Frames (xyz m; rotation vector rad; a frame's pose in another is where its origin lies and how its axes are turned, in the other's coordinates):
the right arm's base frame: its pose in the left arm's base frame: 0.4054 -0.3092 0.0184 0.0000 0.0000 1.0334
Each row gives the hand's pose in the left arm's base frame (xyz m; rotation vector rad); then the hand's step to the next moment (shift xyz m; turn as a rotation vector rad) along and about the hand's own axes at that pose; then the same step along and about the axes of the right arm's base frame.
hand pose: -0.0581 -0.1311 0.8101 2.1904 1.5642 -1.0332
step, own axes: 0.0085 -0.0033 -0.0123 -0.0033 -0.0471 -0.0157
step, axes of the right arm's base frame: 0.0142 0.0045 0.0037 0.0026 0.0444 0.0223
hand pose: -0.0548 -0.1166 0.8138 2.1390 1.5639 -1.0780
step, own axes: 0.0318 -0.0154 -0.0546 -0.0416 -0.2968 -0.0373
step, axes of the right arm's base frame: 0.0589 0.0209 0.0179 -0.0427 0.2768 0.1131
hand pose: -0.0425 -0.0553 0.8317 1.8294 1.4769 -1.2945
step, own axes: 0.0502 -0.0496 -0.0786 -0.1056 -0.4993 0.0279
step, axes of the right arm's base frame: 0.0810 0.0678 0.0023 -0.1670 0.4483 0.1798
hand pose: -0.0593 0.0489 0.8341 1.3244 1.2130 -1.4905
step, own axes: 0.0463 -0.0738 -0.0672 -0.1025 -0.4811 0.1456
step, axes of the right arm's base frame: 0.0408 0.0962 -0.0345 -0.2744 0.3970 0.1739
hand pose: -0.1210 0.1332 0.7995 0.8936 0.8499 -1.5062
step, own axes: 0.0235 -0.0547 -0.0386 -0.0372 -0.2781 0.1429
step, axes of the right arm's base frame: -0.0017 0.0608 -0.0365 -0.2152 0.2033 0.1073
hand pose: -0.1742 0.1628 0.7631 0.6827 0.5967 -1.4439
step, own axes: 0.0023 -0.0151 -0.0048 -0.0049 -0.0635 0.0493
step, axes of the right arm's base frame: -0.0060 0.0137 -0.0059 -0.0620 0.0393 0.0332
